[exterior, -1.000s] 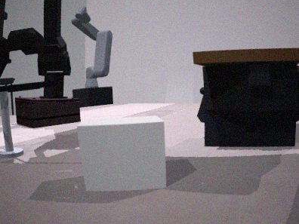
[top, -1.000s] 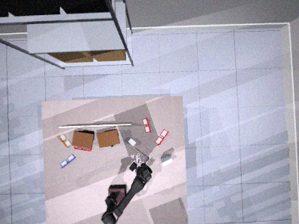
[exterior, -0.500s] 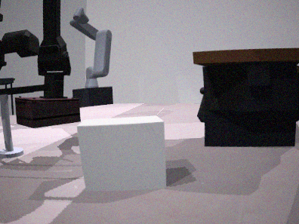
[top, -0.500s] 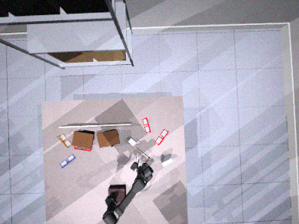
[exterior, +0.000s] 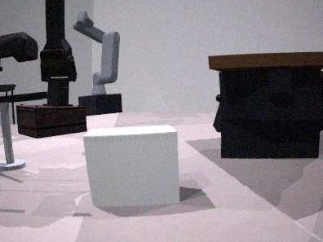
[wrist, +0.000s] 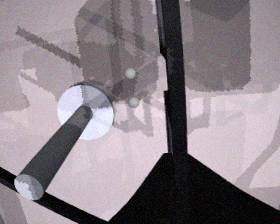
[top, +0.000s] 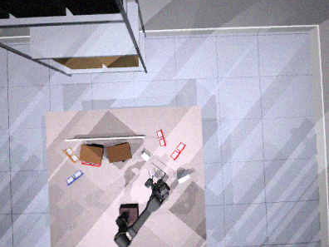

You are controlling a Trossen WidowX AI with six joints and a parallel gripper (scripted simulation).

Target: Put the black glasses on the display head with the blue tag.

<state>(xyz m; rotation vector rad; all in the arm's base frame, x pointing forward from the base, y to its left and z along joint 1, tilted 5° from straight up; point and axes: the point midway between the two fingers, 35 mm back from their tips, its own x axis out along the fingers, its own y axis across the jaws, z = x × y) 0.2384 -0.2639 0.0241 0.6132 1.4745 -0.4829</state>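
My gripper tip is 4 cm short of the thin post, 4 cm to the right of it and 3 cm above it. From my gripper tip the other things lie so: display head: 24 cm ahead, 27 cm to the left; then grey box: 5 cm ahead, 21 cm to the right; then white box: 22 cm ahead, 8 cm to the left, 3 cm below.
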